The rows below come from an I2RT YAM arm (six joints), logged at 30 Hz.
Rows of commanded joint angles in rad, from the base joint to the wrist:
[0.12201 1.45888 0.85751 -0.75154 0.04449 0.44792]
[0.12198 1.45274 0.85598 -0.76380 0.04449 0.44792]
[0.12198 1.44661 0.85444 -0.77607 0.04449 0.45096]
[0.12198 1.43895 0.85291 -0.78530 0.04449 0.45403]
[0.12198 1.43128 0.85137 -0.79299 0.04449 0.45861]
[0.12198 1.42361 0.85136 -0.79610 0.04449 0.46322]
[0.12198 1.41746 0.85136 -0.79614 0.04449 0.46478]
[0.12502 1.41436 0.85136 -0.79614 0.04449 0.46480]
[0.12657 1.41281 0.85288 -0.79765 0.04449 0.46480]
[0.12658 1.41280 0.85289 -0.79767 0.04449 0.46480]
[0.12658 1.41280 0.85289 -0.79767 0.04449 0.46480]
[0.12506 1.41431 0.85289 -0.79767 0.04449 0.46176]
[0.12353 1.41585 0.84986 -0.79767 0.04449 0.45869]
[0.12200 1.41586 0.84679 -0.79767 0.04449 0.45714]
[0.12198 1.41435 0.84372 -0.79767 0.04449 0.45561]
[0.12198 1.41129 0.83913 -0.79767 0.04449 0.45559]
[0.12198 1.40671 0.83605 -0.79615 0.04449 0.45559]
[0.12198 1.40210 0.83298 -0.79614 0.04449 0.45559]
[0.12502 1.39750 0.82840 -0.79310 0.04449 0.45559]
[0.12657 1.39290 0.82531 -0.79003 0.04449 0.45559]
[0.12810 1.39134 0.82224 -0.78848 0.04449 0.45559]
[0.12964 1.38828 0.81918 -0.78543 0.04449 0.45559]
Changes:
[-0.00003 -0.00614 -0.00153 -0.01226 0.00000 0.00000]
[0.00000 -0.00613 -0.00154 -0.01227 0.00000 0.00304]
[0.00000 -0.00766 -0.00153 -0.00923 0.00000 0.00307]
[0.00000 -0.00767 -0.00154 -0.00769 0.00000 0.00458]
[0.00000 -0.00767 -0.00001 -0.00311 0.00000 0.00461]
[0.00000 -0.00615 0.00000 -0.00004 0.00000 0.00156]
[0.00304 -0.00310 0.00000 0.00000 0.00000 0.00002]
[0.00155 -0.00155 0.00152 -0.00151 0.00000 0.00000]
[0.00001 -0.00001 0.00001 -0.00002 0.00000 0.00000]
[0.00000 0.00000 0.00000 0.00000 0.00000 0.00000]
[-0.00152 0.00151 0.00000 0.00000 0.00000 -0.00304]
[-0.00153 0.00154 -0.00303 0.00000 0.00000 -0.00307]
[-0.00153 0.00001 -0.00307 0.00000 0.00000 -0.00155]
[-0.00002 -0.00151 -0.00307 0.00000 0.00000 -0.00153]
[0.00000 -0.00306 -0.00459 0.00000 0.00000 -0.00002]
[0.00000 -0.00458 -0.00308 0.00152 0.00000 0.00000]
[0.00000 -0.00461 -0.00307 0.00001 0.00000 0.00000]
[0.00304 -0.00460 -0.00458 0.00304 0.00000 0.00000]
[0.00155 -0.00460 -0.00309 0.00307 0.00000 0.00000]
[0.00153 -0.00156 -0.00307 0.00155 0.00000 0.00000]
[0.00154 -0.00306 -0.00306 0.00305 0.00000 0.00000]

